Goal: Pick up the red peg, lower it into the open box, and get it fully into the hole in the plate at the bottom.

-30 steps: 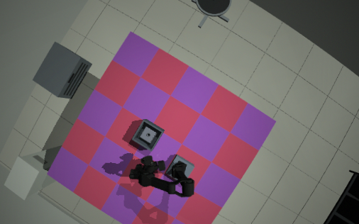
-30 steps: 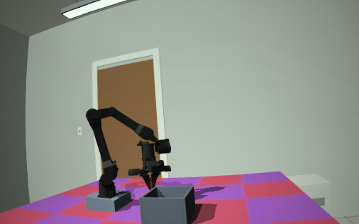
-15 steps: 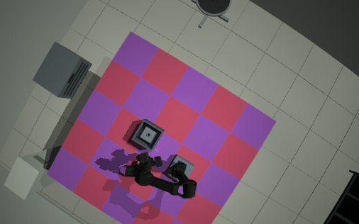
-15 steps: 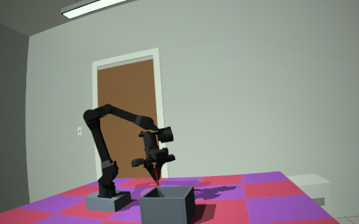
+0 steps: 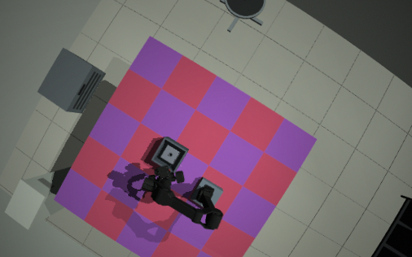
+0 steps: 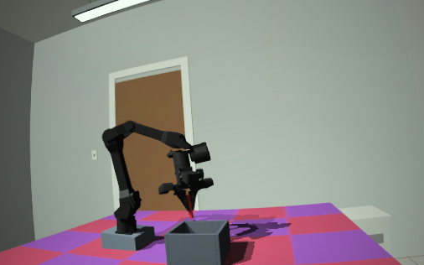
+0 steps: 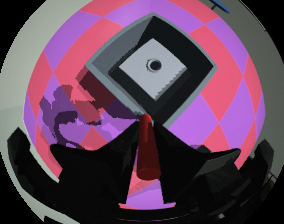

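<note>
My gripper tip is now 11 cm above the grey box, 8 cm to the left of it and 4 cm short of it. Round my gripper tip: red peg 1 cm to the left, 1 cm above.
</note>
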